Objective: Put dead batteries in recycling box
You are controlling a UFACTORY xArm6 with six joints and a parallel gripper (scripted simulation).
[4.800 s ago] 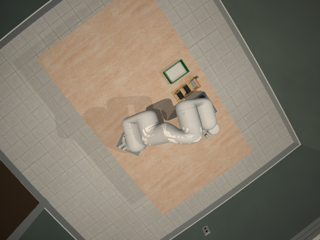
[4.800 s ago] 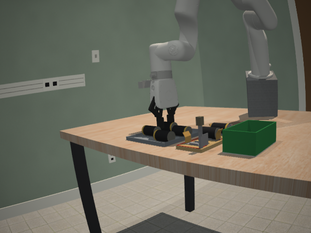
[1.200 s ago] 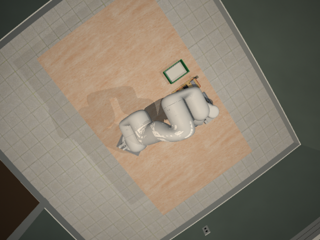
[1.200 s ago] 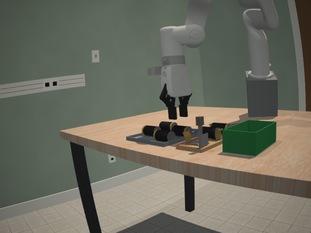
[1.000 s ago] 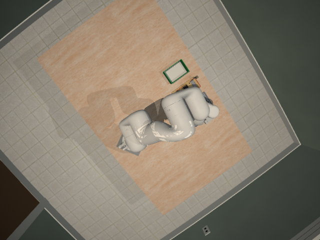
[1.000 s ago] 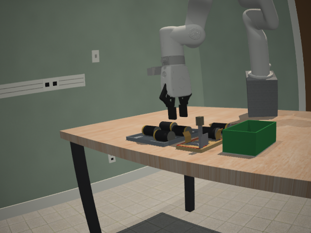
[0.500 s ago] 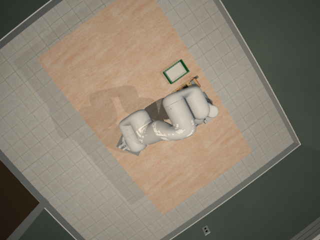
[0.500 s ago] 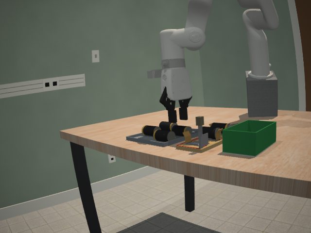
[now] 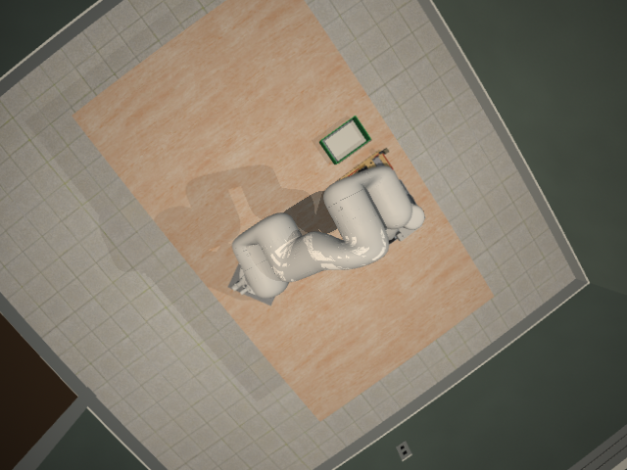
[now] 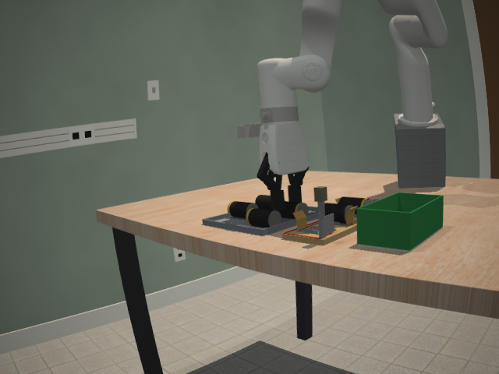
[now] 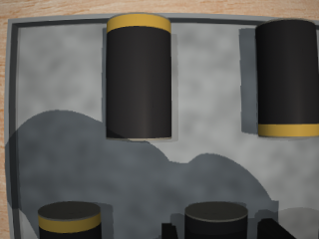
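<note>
Now: the grey tray 4 cm to the right of my hand, 4 cm below it and 2 cm ahead of it. From my hand the other things lie so: green recycling box: 29 cm to the left, 3 cm below.
</note>
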